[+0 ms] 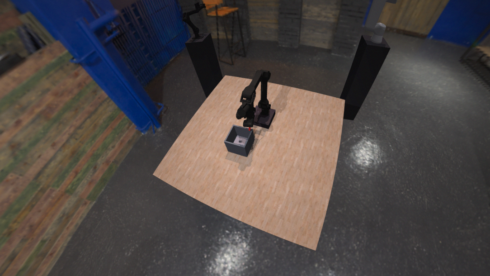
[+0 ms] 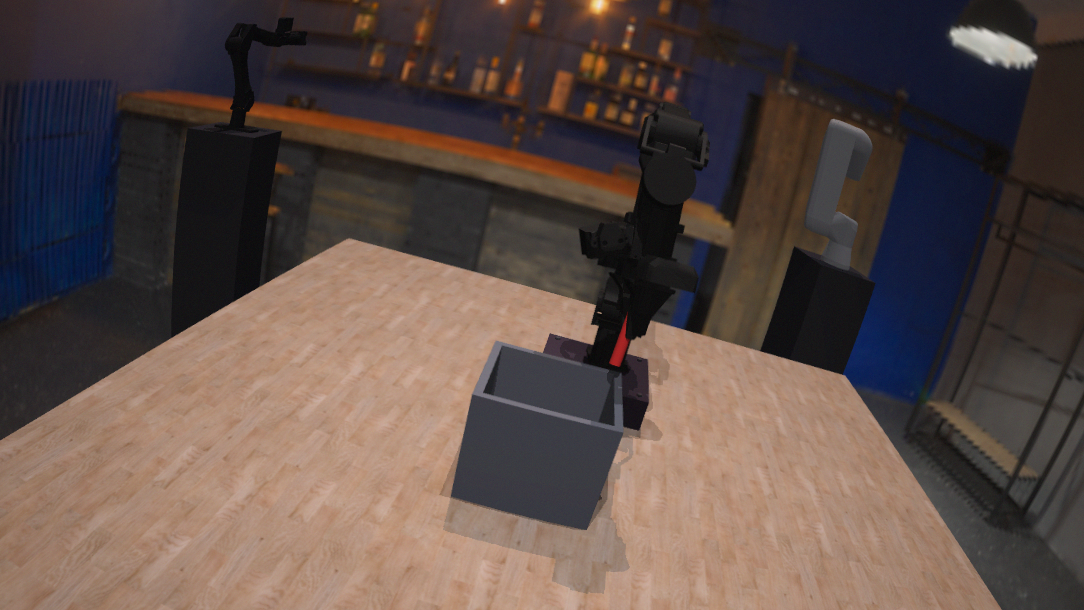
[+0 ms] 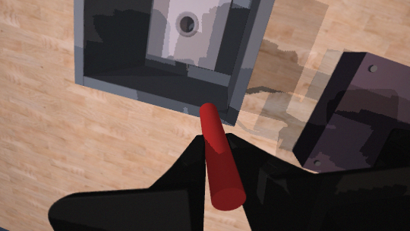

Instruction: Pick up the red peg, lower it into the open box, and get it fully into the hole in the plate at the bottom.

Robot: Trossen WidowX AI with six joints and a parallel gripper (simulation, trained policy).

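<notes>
The light grey plate lies 50 mm ahead of my gripper tip, 80 mm to the right of it and 140 mm below it. The rest, counted from my gripper tip: red peg 10 mm above.
</notes>
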